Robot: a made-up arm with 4 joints. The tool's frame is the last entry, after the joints.
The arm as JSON. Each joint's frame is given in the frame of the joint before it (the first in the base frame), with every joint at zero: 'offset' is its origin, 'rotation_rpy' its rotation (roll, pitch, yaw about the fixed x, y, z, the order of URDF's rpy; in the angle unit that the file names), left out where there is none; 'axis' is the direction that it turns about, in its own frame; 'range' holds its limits. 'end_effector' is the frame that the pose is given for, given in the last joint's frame.
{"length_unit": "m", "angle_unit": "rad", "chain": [
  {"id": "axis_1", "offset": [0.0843, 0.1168, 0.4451], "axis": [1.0, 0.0, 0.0], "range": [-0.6, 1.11]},
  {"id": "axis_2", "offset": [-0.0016, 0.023, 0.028], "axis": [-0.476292, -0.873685, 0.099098], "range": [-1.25, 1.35]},
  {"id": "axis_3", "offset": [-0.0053, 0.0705, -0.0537], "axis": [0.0, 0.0, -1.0], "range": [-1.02, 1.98]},
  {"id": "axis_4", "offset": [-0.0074, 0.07, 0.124], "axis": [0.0, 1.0, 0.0], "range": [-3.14, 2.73]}
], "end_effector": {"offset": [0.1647, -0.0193, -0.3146], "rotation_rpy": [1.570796, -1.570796, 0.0]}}
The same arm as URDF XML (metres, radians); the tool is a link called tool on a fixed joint. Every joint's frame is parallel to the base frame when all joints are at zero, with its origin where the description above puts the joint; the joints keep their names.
<robot name="arm">
<joint name="tool_joint" type="fixed"><parent link="link4"/><child link="tool"/><origin xyz="0.1647 -0.0193 -0.3146" rpy="1.5708 -1.5708 0"/></joint>
<joint name="axis_4" type="revolute"><parent link="link3"/><child link="link4"/><origin xyz="-0.0074 0.07 0.124"/><axis xyz="0 1 0"/><limit lower="-3.14" upper="2.73"/></joint>
<joint name="axis_3" type="revolute"><parent link="link2"/><child link="link3"/><origin xyz="-0.0053 0.0705 -0.0537"/><axis xyz="0 0 -1"/><limit lower="-1.02" upper="1.98"/></joint>
<joint name="axis_2" type="revolute"><parent link="link1"/><child link="link2"/><origin xyz="-0.0016 0.023 0.028"/><axis xyz="-0.476292 -0.873685 0.099098"/><limit lower="-1.25" upper="1.35"/></joint>
<joint name="axis_1" type="revolute"><parent link="base"/><child link="link1"/><origin xyz="0.0843 0.1168 0.4451"/><axis xyz="1 0 0"/><limit lower="-0.6" upper="1.11"/></joint>
<link name="base"/>
<link name="link1"/>
<link name="link2"/>
<link name="link3"/>
<link name="link4"/>
<link name="tool"/>
</robot>

